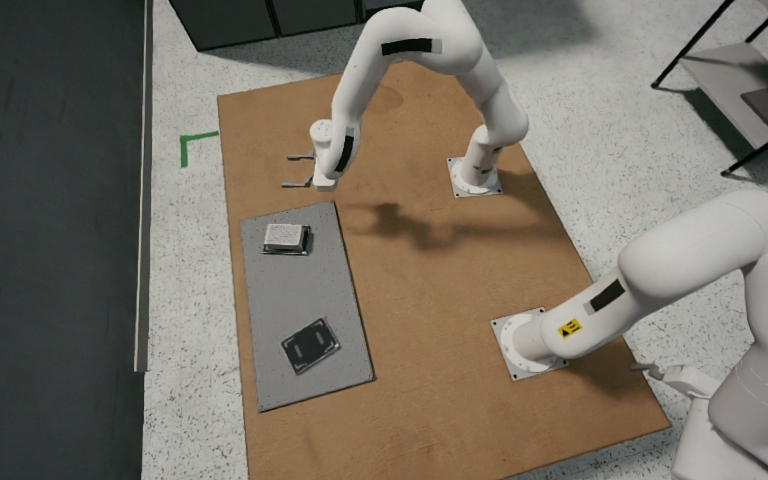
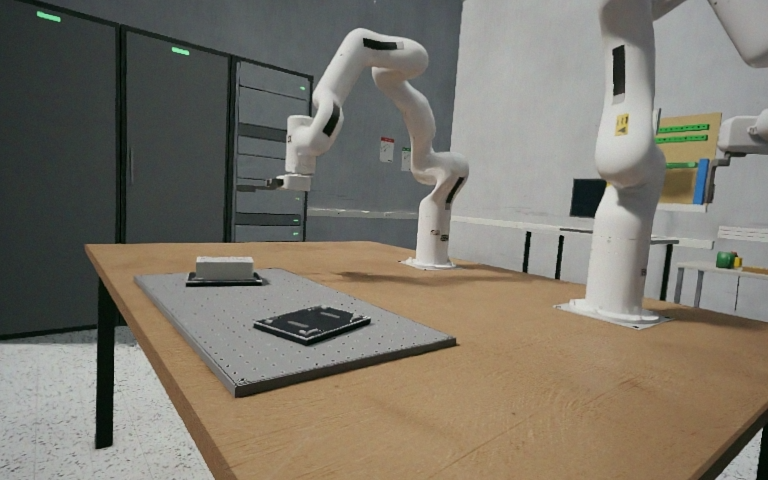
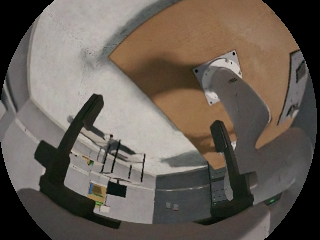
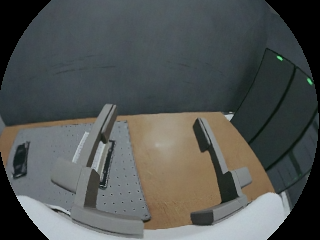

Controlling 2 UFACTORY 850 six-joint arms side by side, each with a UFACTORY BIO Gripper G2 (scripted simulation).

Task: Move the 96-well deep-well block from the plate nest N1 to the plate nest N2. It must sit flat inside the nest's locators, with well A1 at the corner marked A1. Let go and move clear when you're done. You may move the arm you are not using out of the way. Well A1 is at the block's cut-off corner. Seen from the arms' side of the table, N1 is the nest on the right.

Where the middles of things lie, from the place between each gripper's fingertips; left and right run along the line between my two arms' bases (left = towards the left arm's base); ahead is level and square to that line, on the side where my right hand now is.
Scene:
The white deep-well block (image 2: pixel 208 268) lies 20 cm below my right hand, 15 cm to the left of it and 8 cm ahead of it.
Right now my left hand is 97 cm short of the white deep-well block, 69 cm to the left of it and 25 cm above it.

